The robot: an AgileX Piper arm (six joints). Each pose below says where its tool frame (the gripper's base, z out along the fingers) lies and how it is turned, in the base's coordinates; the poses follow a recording.
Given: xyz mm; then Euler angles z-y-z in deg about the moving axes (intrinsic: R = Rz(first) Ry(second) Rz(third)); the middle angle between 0 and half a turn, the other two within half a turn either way.
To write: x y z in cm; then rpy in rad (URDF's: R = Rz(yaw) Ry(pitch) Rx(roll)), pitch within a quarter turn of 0, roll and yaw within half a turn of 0. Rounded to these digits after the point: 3 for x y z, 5 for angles.
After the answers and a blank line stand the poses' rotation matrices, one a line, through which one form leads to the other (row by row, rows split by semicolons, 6 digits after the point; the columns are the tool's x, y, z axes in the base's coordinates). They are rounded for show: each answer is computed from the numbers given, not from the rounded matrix.
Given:
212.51 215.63 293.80 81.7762 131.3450 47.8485
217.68 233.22 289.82 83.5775 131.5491 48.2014
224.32 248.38 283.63 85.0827 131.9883 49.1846
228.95 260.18 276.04 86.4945 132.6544 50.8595
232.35 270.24 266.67 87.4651 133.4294 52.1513
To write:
21.251 21.563 29.380 2.44144 0.52802 -2.74620
21.768 23.322 28.982 2.44225 0.52223 -2.71843
22.432 24.838 28.363 2.44242 0.50731 -2.70351
22.895 26.018 27.604 2.44185 0.48277 -2.69882
23.235 27.024 26.667 2.44637 0.46184 -2.69521

-0.797162 -0.594139 0.107387; -0.332714 0.580702 0.743026; -0.503820 0.556582 -0.660592
-0.790264 -0.607022 0.083714; -0.355909 0.565909 0.743691; -0.498811 0.557917 -0.663262
-0.791515 -0.607820 0.063712; -0.370778 0.560460 0.740546; -0.485827 0.562530 -0.668979
-0.800301 -0.597910 0.044969; -0.379478 0.563140 0.734078; -0.464236 0.570418 -0.677575
-0.807517 -0.588969 0.032119; -0.386474 0.569448 0.725511; -0.445594 0.573449 -0.687460

